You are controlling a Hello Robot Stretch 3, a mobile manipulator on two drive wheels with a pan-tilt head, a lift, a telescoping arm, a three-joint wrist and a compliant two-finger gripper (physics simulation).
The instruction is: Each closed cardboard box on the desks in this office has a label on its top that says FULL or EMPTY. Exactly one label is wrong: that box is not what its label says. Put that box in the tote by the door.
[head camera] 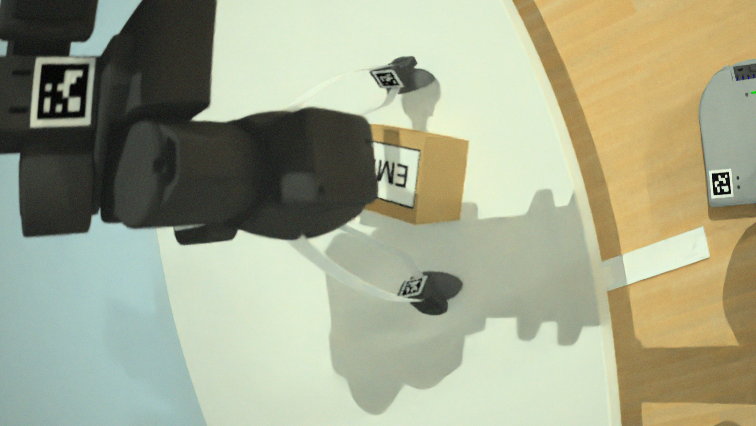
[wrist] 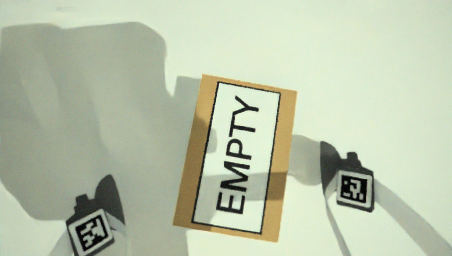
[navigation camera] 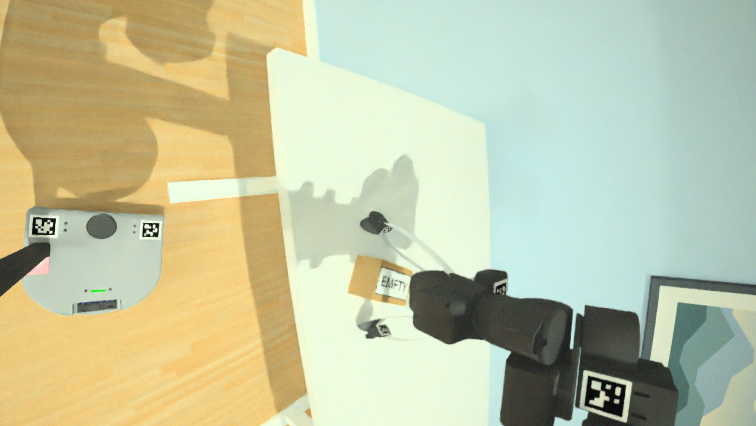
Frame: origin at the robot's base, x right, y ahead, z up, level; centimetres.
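Seen in the pictures: gripper, fingertip midpoint: (head camera: 434, 180) (navigation camera: 365, 273); robot's base at its link origin: (navigation camera: 102, 225).
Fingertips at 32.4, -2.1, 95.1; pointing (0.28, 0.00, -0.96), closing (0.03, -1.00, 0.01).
Observation:
Offsets run from my fingertips to a thing's top centre, as dx, dy, dz. "spot": to the spot under its first point. Level surfaces: height alone.
A closed brown cardboard box {+1.4, -1.1, +4.9} (head camera: 441, 177) (navigation camera: 365, 277) (wrist: 236, 157) with a white label reading EMPTY on its top stands on the white desk {dz -0.1} (head camera: 497, 105) (navigation camera: 343, 121) (wrist: 380, 60). My gripper (head camera: 427, 182) (navigation camera: 374, 276) (wrist: 221, 176) is open, with one finger out to each side of the box and a gap on both sides. In the wrist view the box is slightly turned and the right finger is nearer to it than the left. In the head camera view the wrist hides part of the box and label. The tote and the door do not show.
My grey wheeled base (head camera: 727, 132) (navigation camera: 92, 264) is on the wooden floor {dz -95.1} (head camera: 661, 105) (navigation camera: 211, 317) beside the desk. A white desk foot {spot: +0.0, +18.6, -92.6} (head camera: 666, 256) (navigation camera: 206, 191) sticks out below the desk edge. A blue wall (navigation camera: 581, 158) with a framed picture (navigation camera: 656, 296) stands behind the desk.

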